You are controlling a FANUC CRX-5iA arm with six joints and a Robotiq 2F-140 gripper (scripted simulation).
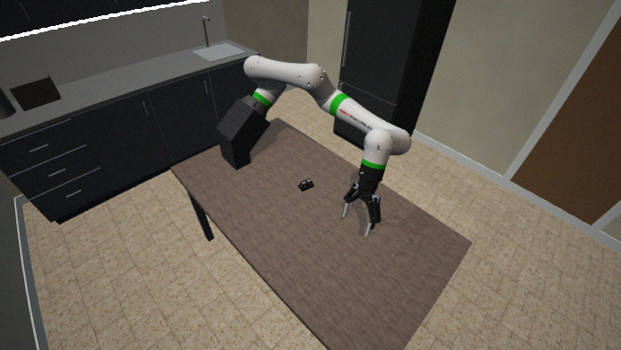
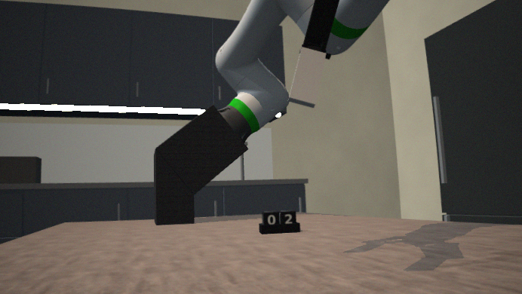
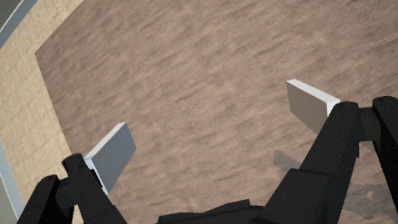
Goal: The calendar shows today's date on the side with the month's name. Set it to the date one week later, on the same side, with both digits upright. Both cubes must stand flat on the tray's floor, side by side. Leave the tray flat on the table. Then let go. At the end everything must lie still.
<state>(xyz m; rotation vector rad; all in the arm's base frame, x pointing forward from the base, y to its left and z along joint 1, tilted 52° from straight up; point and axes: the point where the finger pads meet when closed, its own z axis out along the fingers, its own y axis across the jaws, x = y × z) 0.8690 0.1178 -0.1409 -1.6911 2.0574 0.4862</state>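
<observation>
My hand is 43 cm past the cube, 17 cm above it and 6 cm to the right of it. Also, from my hand: black tray: 43 cm behind, 18 cm below, 8 cm to the left.
</observation>
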